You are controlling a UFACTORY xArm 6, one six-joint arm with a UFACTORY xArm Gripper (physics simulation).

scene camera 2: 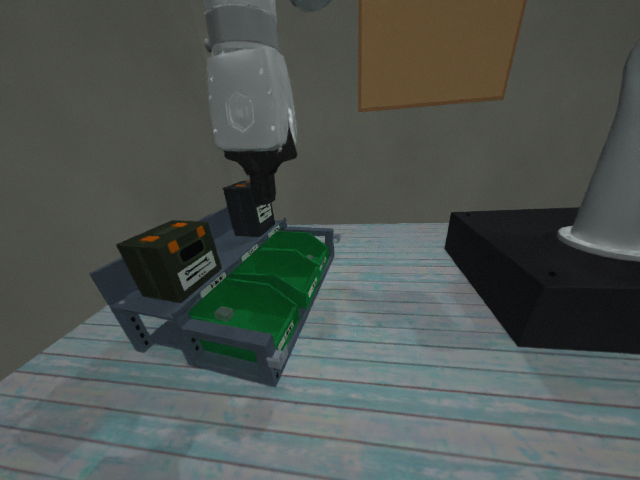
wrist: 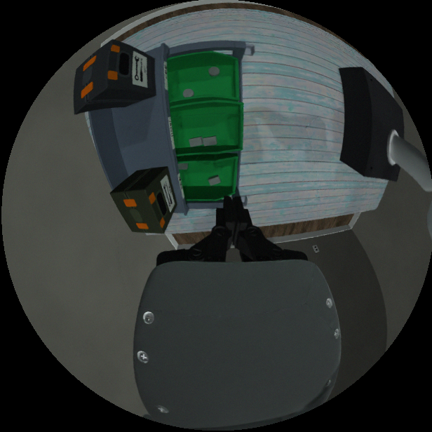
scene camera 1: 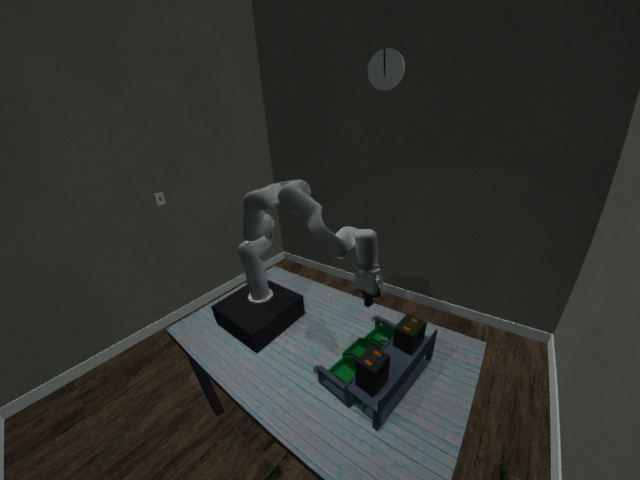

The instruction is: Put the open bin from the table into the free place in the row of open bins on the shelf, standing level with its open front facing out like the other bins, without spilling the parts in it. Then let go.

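Pixels of known places: gripper, fingertip midpoint: point(scene camera 2: 265, 202) point(scene camera 1: 368, 305); arm's base, origin of the base link: point(scene camera 2: 608, 243) point(scene camera 1: 260, 296).
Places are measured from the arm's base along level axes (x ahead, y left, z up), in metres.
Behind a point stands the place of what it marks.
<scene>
Three green open bins stand side by side in the grey-blue shelf point(scene camera 1: 399, 362) @(x 0.708, y 0.162, z -0.014 m) point(scene camera 2: 227, 331) @(x 0.544, y 0.320, z -0.031 m) point(wrist: 137, 130), open fronts facing the robot base. The middle bin point(scene camera 1: 355, 350) @(x 0.508, y 0.149, z -0.097 m) point(scene camera 2: 281, 266) @(x 0.590, y 0.094, z -0.073 m) point(wrist: 205, 120) looks level, with two grey blocks inside in the wrist view; its front edge lies about in line with its neighbours. One end bin point(scene camera 1: 383, 335) @(x 0.535, y 0.303, z -0.102 m) point(scene camera 2: 253, 310) @(x 0.594, y 0.211, z -0.103 m) point(wrist: 200, 187) is beside the olive box, the other end bin point(scene camera 1: 341, 369) @(x 0.528, y 0.046, z -0.107 m) point(scene camera 2: 294, 241) @(x 0.607, y -0.016, z -0.062 m) point(wrist: 200, 80) beside the black box; both hold parts. My gripper point(scene camera 1: 368, 302) @(x 0.524, y 0.209, z 0.118 m) point(scene camera 2: 264, 200) @(x 0.524, y 0.209, z 0.118 m) point(wrist: 230, 207) is shut and empty, high above the bins.
An olive box point(scene camera 1: 409, 334) @(x 0.704, y 0.216, z 0.080 m) point(scene camera 2: 170, 263) @(x 0.638, y 0.299, z 0.052 m) point(wrist: 146, 202) and a black box point(scene camera 1: 372, 370) @(x 0.718, y -0.005, z 0.106 m) point(scene camera 2: 245, 211) @(x 0.677, y 0.071, z 0.051 m) point(wrist: 112, 80) stand on the shelf's upper deck behind the bins. The black robot base block point(scene camera 1: 258, 317) @(x 0.133, y -0.086, z -0.005 m) point(scene camera 2: 506, 273) @(x 0.163, y 0.088, z -0.028 m) point(wrist: 365, 122) is across the table point(scene camera 1: 310, 382) @(x 0.485, y -0.076, z -0.116 m) point(scene camera 2: 392, 392) @(x 0.326, y 0.284, z -0.116 m) point(wrist: 290, 150).
</scene>
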